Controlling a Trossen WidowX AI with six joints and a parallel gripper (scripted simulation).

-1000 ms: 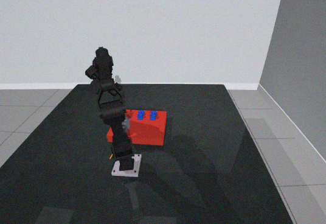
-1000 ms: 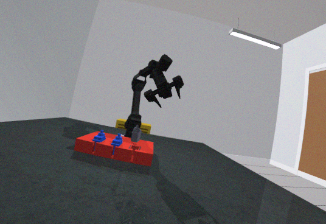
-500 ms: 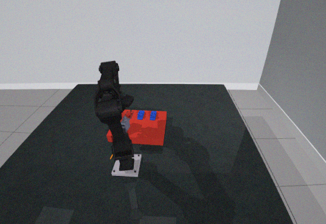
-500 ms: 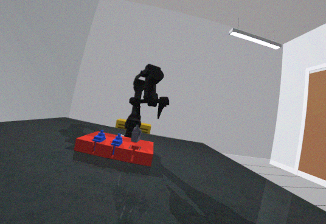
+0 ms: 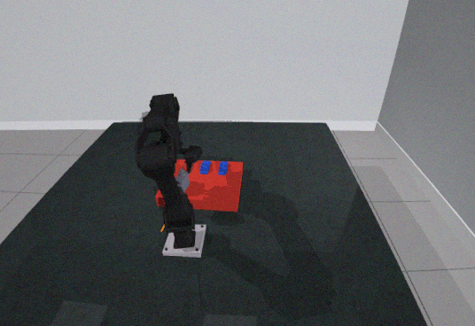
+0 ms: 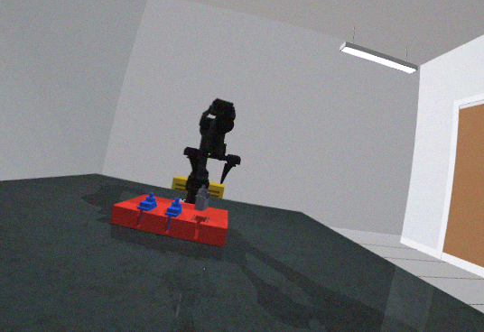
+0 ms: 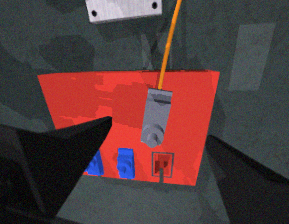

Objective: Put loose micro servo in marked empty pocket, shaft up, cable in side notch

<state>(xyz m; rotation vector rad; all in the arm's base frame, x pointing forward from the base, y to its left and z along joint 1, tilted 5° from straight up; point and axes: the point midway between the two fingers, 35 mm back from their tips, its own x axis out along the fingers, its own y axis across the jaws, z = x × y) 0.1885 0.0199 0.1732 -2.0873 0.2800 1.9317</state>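
My gripper tip is now 120 mm above the red deck, 70 mm to the left of it and 20 mm short of it.
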